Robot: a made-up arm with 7 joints.
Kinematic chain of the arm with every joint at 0, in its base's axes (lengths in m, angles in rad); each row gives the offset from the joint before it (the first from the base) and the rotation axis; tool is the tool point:
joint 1: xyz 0 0 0.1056 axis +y
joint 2: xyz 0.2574 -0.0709 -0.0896 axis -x
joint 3: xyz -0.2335 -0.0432 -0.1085 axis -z
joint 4: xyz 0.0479 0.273 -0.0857 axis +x
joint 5: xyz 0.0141 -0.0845 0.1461 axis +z
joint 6: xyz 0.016 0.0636 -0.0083 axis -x
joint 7: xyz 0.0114 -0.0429 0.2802 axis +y
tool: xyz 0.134 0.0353 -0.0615
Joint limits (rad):
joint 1: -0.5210..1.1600
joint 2: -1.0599..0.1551
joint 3: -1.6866..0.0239
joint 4: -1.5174..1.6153
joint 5: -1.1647..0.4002
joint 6: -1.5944..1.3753
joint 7: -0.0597..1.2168
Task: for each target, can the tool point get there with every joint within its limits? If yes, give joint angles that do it. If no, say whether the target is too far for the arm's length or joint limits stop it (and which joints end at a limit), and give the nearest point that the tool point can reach.
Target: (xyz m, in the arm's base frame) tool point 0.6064 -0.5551 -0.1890
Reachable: no: joint limits stop it (at a limit: joint 1, joint 2, joint 3, joint 5, joint 7) | nearest point 0.4465 -0.2617 -0.1610 | short by 0.335 m
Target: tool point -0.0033 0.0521 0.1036
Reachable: yes | joints 0.6470 -0.4321 -0.9431 0.0597 0.0280 -0.8177 0.8011
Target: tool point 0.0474 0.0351 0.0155
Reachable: yes | joints 0.6322 -0.5294 -0.9884 0.5575 -0.9774 0.1217 0.7632
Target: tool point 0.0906 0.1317 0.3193
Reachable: yes | joints 0.4189 -0.9436 -0.2917 -0.4192 0.0005 0.5204 1.1044
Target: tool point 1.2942 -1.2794 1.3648
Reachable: no: too far | nearest point 0.2826 -0.0951 0.3806 | short by 1.842 m
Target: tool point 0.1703 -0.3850 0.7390
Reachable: no: joint limits stop it (at a limit: joint 1, joint 2, joint 5, joint 7) | nearest point 0.0142 -0.1411 0.5291 | short by 0.358 m
